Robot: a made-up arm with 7 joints.
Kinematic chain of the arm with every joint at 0, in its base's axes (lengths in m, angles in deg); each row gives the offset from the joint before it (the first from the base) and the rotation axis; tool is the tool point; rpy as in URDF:
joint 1: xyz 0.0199 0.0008 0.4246 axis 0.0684 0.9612 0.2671
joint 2: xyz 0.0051 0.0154 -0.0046 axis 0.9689 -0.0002 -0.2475
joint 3: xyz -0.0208 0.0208 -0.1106 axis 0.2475 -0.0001 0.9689
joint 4: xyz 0.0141 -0.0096 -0.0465 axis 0.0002 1 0
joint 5: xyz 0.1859 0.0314 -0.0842 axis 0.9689 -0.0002 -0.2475
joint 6: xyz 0.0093 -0.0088 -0.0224 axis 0.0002 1 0
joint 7: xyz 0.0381 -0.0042 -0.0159 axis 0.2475 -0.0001 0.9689
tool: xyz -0.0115 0.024 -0.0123 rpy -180 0 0
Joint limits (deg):
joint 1: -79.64..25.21
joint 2: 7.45..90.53
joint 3: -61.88..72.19
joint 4: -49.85..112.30
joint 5: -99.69..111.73
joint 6: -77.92..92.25
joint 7: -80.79..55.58
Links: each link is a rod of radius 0.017 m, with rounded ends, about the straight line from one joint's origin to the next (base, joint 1, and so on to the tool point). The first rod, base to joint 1, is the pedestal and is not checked.
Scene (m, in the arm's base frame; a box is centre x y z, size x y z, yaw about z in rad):
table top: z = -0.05
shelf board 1: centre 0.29 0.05 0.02 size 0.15 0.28 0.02 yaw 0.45
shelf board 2: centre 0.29 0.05 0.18 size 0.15 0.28 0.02 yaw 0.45
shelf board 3: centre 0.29 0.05 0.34 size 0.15 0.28 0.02 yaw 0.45
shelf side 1: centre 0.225 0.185 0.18 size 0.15 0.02 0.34 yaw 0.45
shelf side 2: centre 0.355 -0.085 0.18 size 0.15 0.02 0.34 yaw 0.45
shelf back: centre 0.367 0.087 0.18 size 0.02 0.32 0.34 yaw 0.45
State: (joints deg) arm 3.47 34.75 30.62 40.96 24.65 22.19 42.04
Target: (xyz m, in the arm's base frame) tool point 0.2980 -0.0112 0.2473
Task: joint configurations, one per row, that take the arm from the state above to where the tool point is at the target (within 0.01 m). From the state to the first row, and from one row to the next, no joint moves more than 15 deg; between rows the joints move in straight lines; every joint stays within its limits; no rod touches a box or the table.
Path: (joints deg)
1: 6.58 34.89 17.41 37.24 29.43 21.73 43.97
2: 9.68 35.03 4.19 33.53 34.21 21.28 45.91
3: 12.79 35.18 -9.02 29.81 38.99 20.82 47.84
4: 15.89 35.32 -22.24 26.10 43.77 20.37 49.78
5: 19.00 35.46 -35.45 22.38 48.54 19.91 51.71
6: 22.10 35.60 -48.67 18.67 53.32 19.46 53.65
7: 25.21 35.74 -61.88 14.95 58.10 19.00 55.58
8: 21.14 30.69 -56.37 0.79 47.15 21.66 54.74
9: 17.06 25.63 -50.87 -13.37 36.20 24.31 53.90
10: 12.99 20.58 -45.36 -27.53 25.26 26.97 53.05
11: 8.92 15.52 -39.85 -41.70 14.31 29.63 52.21
12: -4.06 11.49 -28.87 -27.25 16.51 26.84 49.94
13: -17.05 7.45 -17.88 -12.80 18.71 24.05 47.67

